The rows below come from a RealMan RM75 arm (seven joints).
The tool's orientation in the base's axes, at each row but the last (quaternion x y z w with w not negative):
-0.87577, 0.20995, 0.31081, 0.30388
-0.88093, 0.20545, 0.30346, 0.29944
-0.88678, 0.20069, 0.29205, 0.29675
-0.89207, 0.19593, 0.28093, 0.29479
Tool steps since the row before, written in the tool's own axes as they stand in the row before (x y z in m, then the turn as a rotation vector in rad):
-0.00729, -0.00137, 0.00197, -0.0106, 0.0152, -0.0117
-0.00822, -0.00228, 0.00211, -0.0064, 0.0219, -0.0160
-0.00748, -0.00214, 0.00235, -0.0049, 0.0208, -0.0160
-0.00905, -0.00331, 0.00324, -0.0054, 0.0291, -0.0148
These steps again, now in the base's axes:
-0.00530, 0.00361, 0.00422, -0.0112, -0.0169, 0.0083
-0.00564, 0.00454, 0.00498, -0.0100, -0.0254, 0.0056
-0.00541, 0.00447, 0.00411, -0.0083, -0.0249, 0.0051
-0.00647, 0.00621, 0.00479, -0.0134, -0.0302, 0.0011

